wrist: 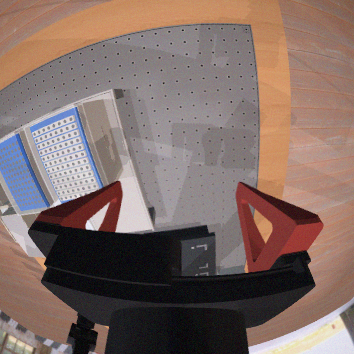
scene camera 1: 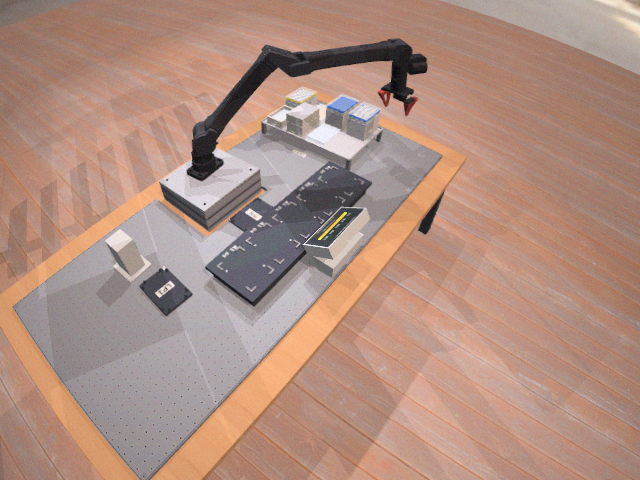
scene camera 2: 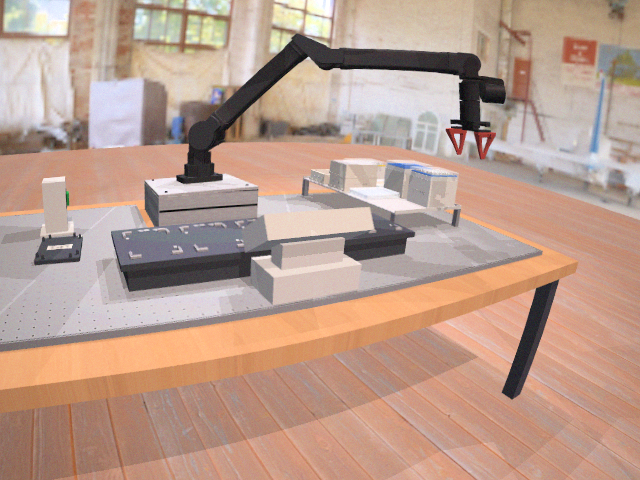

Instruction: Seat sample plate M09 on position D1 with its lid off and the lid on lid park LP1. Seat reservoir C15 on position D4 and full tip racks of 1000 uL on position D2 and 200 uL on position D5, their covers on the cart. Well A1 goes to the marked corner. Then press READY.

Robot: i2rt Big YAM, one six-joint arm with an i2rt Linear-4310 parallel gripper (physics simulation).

Observation:
My gripper (scene camera 2: pixel 470 156) is open, holding nothing. Also in view: a white upright box (scene camera 2: pixel 53 189), a cart shelf (scene camera 1: pixel 343 145) and a LP1 pad (scene camera 1: pixel 163 288).
My gripper also shows in the wrist view (wrist: pixel 178 187) and in scene camera 1 (scene camera 1: pixel 396 110). The cart shelf also shows in the wrist view (wrist: pixel 132 216) and in scene camera 2 (scene camera 2: pixel 390 205). The LP1 pad is seen too in scene camera 2 (scene camera 2: pixel 58 249).

